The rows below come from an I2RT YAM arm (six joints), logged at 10 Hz.
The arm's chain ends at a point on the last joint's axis. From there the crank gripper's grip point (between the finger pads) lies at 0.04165 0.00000 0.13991 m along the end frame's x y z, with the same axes.
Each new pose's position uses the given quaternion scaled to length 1; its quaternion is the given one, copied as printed.
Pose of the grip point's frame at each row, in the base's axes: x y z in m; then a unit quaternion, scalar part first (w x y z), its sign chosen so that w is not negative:
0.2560 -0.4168 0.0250 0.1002 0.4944 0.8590 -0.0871
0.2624 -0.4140 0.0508 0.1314 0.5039 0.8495 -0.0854
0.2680 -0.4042 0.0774 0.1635 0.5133 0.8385 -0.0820
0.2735 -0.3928 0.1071 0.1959 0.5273 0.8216 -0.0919
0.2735 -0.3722 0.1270 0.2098 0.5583 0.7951 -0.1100
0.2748 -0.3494 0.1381 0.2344 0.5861 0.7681 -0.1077
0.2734 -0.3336 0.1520 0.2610 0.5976 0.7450 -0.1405
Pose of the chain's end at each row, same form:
0.2644 -0.4167 0.1707 0.1002 0.4944 0.8590 -0.0871
0.2623 -0.4099 0.1967 0.1314 0.5039 0.8495 -0.0854
0.2589 -0.3962 0.2229 0.1635 0.5133 0.8385 -0.0820
0.2573 -0.3774 0.2514 0.1959 0.5273 0.8216 -0.0919
0.2560 -0.3500 0.2702 0.2098 0.5583 0.7951 -0.1100
0.2505 -0.3232 0.2796 0.2344 0.5861 0.7681 -0.1077
0.2487 -0.2947 0.2905 0.2610 0.5976 0.7450 -0.1405

